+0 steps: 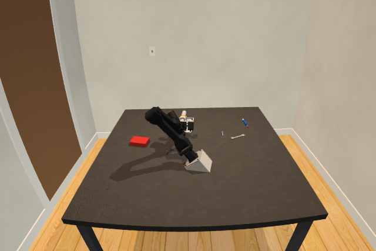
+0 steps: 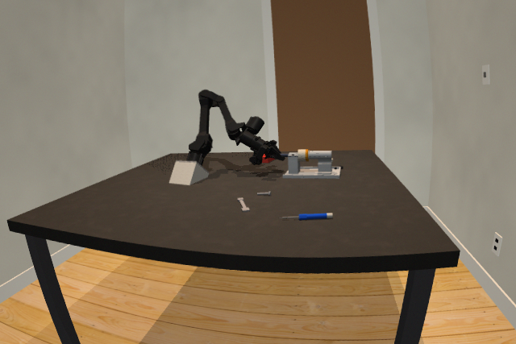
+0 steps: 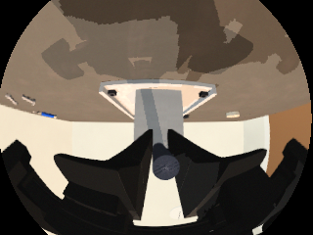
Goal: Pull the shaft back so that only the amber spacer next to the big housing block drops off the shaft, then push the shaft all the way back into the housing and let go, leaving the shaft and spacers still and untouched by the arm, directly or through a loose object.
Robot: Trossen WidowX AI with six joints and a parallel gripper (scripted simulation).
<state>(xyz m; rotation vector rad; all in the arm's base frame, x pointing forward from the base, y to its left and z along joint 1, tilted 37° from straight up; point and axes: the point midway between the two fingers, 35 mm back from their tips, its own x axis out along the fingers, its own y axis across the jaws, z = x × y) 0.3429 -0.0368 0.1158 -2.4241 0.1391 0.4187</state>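
The dark shaft is 70 mm ahead of my hand and 20 mm to the right of it. From my hand the other things lie so: bolt (30 mm behind, 310 mm to the right, 70 mm below); shaft fixture (150 mm ahead, 30 mm to the right, 30 mm below); amber spacer (130 mm ahead, 30 mm to the right).
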